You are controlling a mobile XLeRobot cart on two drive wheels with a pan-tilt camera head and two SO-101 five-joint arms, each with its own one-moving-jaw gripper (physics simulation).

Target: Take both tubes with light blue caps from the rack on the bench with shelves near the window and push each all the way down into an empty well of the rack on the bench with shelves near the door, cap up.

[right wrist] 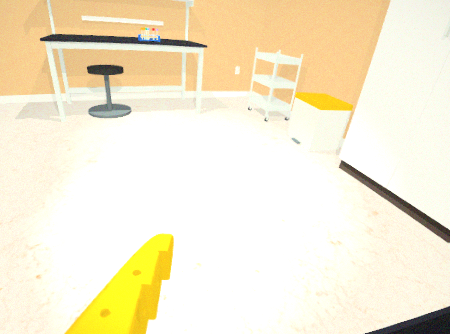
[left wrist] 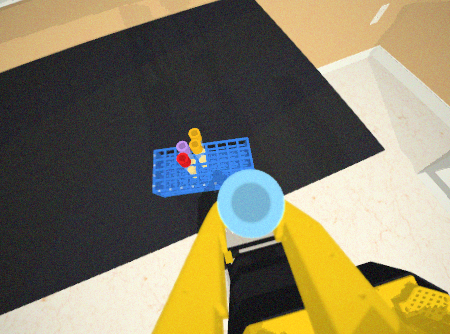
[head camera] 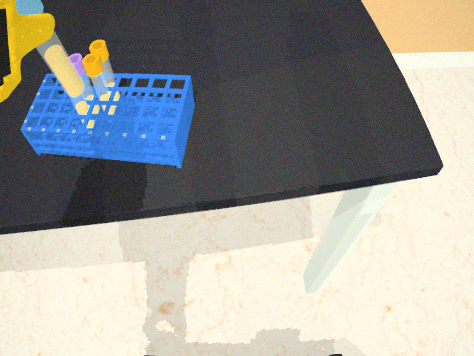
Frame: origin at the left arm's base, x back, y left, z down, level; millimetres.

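Seen in the pictures: left hand at its tool point: (left wrist: 227, 209) (head camera: 22, 26); right hand at its tool point: (right wrist: 171, 250); right arm's base at its link origin: (left wrist: 435, 316).
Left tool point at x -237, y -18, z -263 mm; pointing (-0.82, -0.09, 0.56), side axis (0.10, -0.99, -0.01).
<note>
A point is followed by its place in that frame.
My left gripper (head camera: 46, 31) (left wrist: 251, 217) @[x -237, y -18, z -263 mm] is shut on a tube with a light blue cap (head camera: 30, 6) @[x -230, y -34, z -281 mm] (left wrist: 251, 195) @[x -236, y -26, z -290 mm], cap up. In the head view its body slants across the left part of the blue rack (head camera: 186, 127) @[x -340, y -87, z -4 mm] (left wrist: 175, 192) @[x -317, y 81, z -16 mm] on the black bench; I cannot tell how high its lower end is. The rack holds two orange-capped tubes (head camera: 92, 65) @[x -355, y 6, z -104 mm] (left wrist: 195, 145) @[x -361, y 10, z -106 mm], a purple-capped tube (head camera: 76, 62) @[x -360, y 27, z -106 mm] (left wrist: 182, 146) @[x -365, y 31, z -106 mm] and a red-capped tube (left wrist: 183, 159) @[x -342, y 33, z -106 mm]. The rack's right part shows empty wells. My right gripper (right wrist: 162, 242) is fully open, one notched jaw showing, far from both racks.
The black bench top (head camera: 280, 100) @[x -394, y -199, z 13 mm] (left wrist: 100, 125) @[x -561, y 270, z 13 mm] ends at a front edge and a right corner. In the right wrist view, a far bench (right wrist: 95, 40) @[x 2789, y -859, z 21 mm] bears another blue rack (right wrist: 149, 39) @[x 3004, y -392, z -2 mm] with several tubes. A stool (right wrist: 105, 69) @[x 2914, y -824, z 292 mm], a white cart (right wrist: 274, 81) @[x 3210, y 1129, z 379 mm] and a yellow-topped box (right wrist: 322, 101) @[x 2103, y 1115, z 325 mm] stand around.
</note>
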